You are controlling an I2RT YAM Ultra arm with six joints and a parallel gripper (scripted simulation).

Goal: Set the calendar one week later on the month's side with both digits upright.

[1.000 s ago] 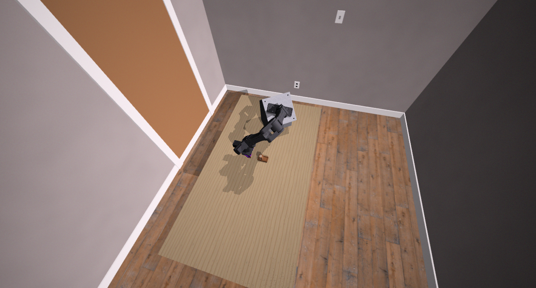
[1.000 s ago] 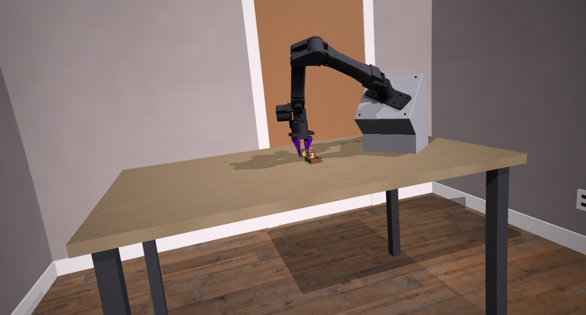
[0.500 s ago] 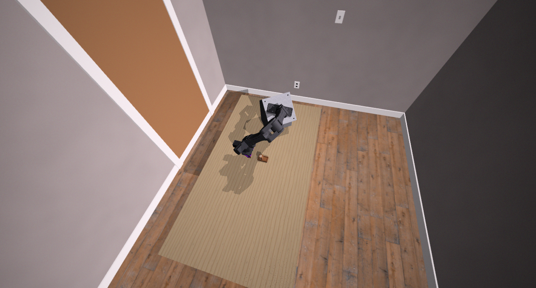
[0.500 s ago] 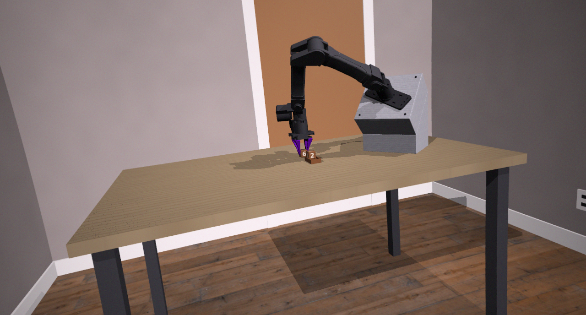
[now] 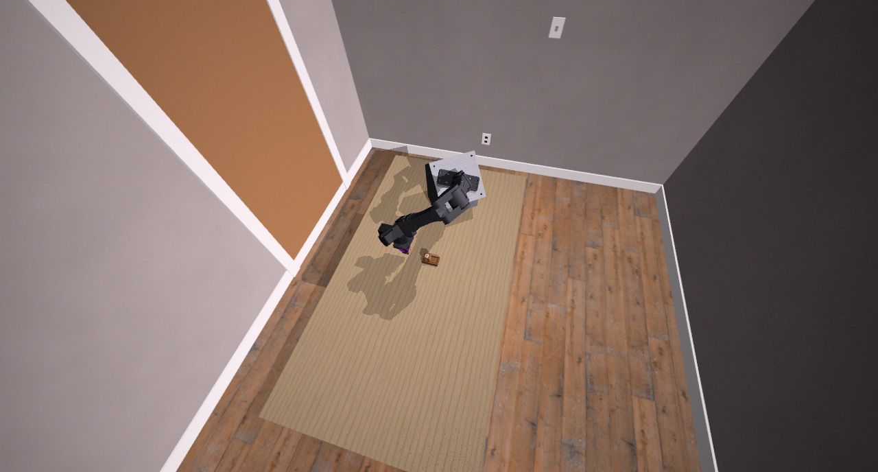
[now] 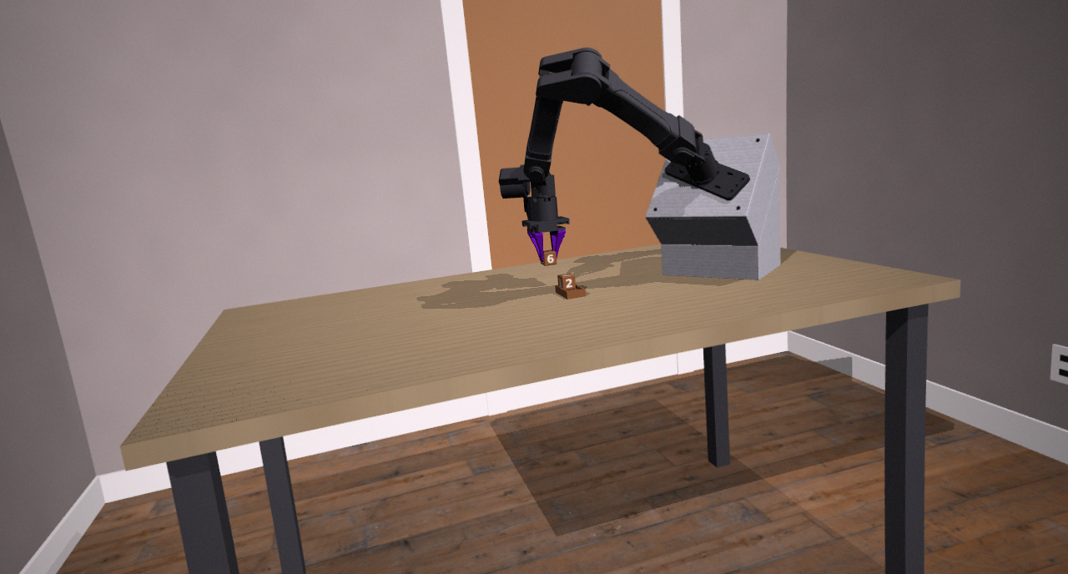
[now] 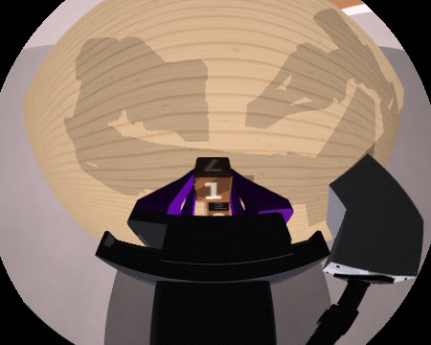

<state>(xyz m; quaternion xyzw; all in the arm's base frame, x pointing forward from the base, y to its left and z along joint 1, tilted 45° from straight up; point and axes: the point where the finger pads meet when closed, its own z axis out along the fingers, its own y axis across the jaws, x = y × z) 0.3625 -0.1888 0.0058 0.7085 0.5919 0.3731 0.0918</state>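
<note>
My hand is 10 mm past the brown tray, 120 mm to the right of it and 60 mm above it.
</note>
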